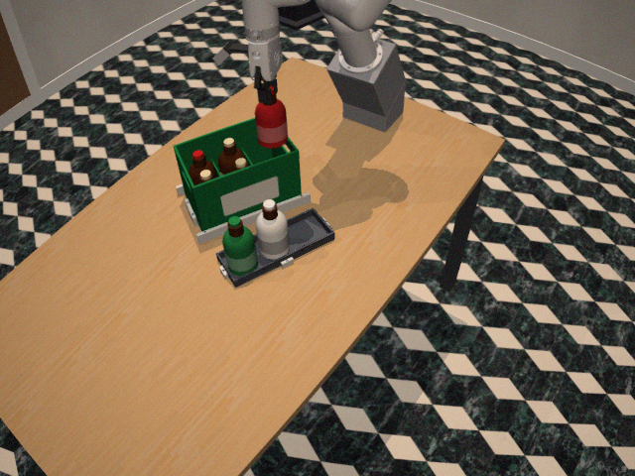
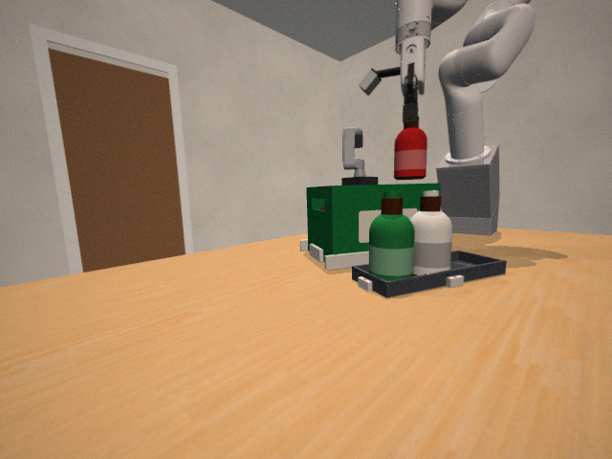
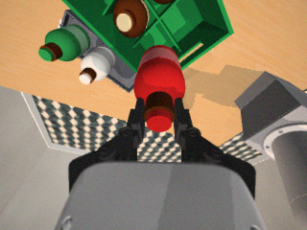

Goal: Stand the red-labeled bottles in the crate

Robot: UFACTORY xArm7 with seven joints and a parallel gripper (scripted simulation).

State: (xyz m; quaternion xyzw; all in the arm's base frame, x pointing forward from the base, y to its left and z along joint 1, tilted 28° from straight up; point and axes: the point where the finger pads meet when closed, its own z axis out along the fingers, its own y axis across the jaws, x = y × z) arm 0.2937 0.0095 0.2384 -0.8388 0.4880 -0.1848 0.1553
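My hand is 7 cm above the red-labeled bottle. From my hand the other things lie so: green crate: 7 cm ahead, 7 cm to the right, 25 cm below; green bottle: 22 cm ahead, 12 cm to the left, 25 cm below; white bottle: 14 cm ahead, 14 cm to the left, 25 cm below.
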